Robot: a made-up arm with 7 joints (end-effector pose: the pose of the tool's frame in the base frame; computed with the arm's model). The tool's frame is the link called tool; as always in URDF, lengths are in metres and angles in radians. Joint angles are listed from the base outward.
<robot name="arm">
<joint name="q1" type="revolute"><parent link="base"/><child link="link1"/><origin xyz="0 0 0.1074" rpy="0 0 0"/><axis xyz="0 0 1"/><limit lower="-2.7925" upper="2.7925" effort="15" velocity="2.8"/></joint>
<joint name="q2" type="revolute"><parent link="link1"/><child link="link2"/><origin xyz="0 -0.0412 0.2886" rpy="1.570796 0 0"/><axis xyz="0 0 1"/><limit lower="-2.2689" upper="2.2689" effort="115" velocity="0.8"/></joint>
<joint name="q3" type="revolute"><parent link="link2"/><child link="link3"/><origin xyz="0 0.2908 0.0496" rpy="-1.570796 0 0"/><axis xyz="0 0 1"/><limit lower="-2.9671" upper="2.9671" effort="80" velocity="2.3"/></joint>
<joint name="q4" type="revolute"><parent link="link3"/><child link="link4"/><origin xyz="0.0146 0.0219 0.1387" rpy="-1.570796 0 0"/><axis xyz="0 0 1"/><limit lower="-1.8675" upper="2.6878" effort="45" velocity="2.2"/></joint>
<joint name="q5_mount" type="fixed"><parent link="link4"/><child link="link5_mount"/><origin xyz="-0.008 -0.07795 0.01" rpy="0 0 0"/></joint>
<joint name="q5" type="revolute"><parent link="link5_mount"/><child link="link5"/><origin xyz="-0.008 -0.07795 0.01" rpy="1.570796 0 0"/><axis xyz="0 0 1"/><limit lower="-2.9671" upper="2.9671" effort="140" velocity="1.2"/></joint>
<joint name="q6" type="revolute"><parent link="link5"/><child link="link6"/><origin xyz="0 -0.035 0.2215" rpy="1.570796 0 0"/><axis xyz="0 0 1"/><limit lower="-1.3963" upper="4.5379" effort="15" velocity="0.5"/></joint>
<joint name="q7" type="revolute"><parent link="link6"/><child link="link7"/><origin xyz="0.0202 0.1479 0.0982" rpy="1.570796 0 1.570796"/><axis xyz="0 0 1"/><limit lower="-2.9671" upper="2.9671" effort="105" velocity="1"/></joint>
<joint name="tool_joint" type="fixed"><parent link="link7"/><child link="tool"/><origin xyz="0 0 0" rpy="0 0 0"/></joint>
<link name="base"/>
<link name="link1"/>
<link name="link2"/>
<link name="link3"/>
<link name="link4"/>
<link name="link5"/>
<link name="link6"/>
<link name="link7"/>
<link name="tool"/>
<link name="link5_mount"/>
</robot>
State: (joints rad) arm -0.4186 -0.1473 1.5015 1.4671 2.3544 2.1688 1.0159
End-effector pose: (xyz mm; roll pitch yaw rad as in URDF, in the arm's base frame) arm 125.8 220.8 685.4 2.4777 1.0767 3.1128
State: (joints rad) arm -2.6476 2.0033 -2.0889 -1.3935 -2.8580 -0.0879 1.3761
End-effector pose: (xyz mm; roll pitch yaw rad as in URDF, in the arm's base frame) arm 627.2 22.9 570.7 -0.7635 -1.2640 1.4977
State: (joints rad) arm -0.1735 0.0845 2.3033 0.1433 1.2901 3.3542 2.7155
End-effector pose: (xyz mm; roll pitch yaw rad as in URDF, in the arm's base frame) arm -167.5 48.0 1022.9 1.7360 -0.9636 1.6818
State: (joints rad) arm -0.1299 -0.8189 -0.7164 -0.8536 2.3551 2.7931 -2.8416
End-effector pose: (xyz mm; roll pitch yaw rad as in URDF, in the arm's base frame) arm 495.8 -33.0 871.1 0.0357 -0.7727 1.8708
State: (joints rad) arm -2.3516 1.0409 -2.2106 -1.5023 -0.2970 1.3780 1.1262
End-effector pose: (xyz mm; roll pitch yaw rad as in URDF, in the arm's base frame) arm 281.4 -106.6 719.3 -0.3605 0.8947 -1.2968
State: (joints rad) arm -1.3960 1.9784 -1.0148 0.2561 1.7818 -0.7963 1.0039
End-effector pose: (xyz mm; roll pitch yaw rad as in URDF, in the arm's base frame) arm -331.3 851.9 307.8 0.2353 -0.8576 2.4056
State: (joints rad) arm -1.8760 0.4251 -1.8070 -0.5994 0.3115 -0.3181 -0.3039
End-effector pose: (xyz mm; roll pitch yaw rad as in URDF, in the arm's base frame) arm 231.2 331.8 1210.3 0.1630 -1.3072 -0.5182
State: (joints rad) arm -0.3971 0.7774 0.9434 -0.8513 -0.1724 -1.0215 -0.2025
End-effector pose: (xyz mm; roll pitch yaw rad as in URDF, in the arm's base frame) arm -687.2 -102.6 919.5 1.0556 -0.8377 2.4748
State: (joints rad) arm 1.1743 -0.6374 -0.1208 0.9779 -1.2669 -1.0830 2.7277
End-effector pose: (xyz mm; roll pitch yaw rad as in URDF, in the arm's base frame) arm 504.0 532.4 825.3 -1.6599 -0.6366 -3.1103
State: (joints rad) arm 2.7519 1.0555 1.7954 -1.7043 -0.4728 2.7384 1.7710
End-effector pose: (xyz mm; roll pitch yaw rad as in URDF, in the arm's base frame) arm 273.1 200.6 597.3 2.7097 -0.6431 2.8450
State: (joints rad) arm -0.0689 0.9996 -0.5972 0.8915 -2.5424 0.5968 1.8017
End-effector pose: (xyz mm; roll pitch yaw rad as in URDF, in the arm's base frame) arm -433.1 -123.7 1177.5 -1.3005 -0.1693 1.8718
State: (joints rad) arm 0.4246 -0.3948 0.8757 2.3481 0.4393 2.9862 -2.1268
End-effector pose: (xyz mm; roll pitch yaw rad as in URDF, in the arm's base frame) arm 258.1 101.0 566.4 1.3872 0.0524 2.2928
